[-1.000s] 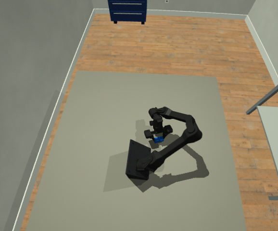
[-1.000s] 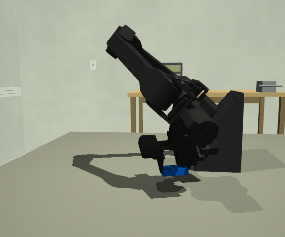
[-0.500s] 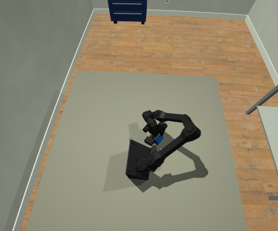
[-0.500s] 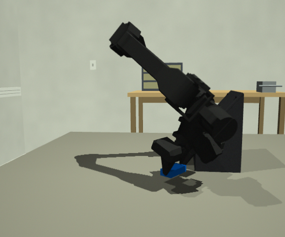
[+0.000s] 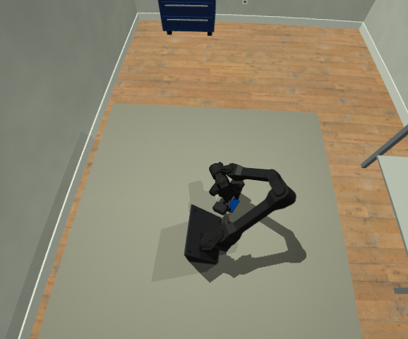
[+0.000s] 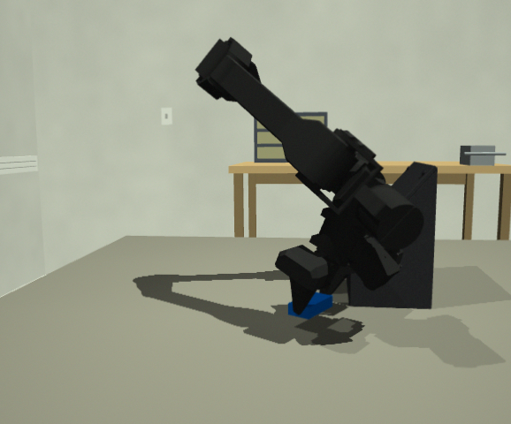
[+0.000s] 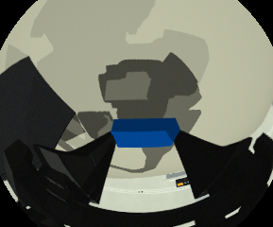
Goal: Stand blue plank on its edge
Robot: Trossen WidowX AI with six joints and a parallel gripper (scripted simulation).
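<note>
My gripper is now 3 cm above the blue plank, 1 cm to the left of it and 1 cm past it.
</note>
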